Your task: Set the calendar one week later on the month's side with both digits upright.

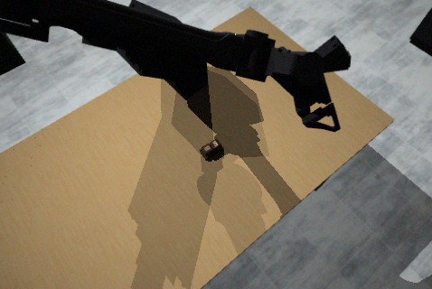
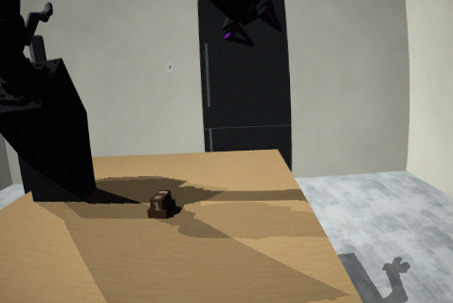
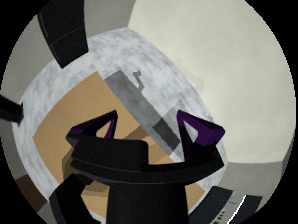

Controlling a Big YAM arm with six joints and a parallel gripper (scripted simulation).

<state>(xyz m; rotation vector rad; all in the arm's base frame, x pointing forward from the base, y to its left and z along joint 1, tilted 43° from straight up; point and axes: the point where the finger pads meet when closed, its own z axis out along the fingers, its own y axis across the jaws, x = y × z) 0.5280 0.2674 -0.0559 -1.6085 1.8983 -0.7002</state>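
My gripper is now 37 cm above the brown tray, 24 cm past it and 18 cm to the left of it.
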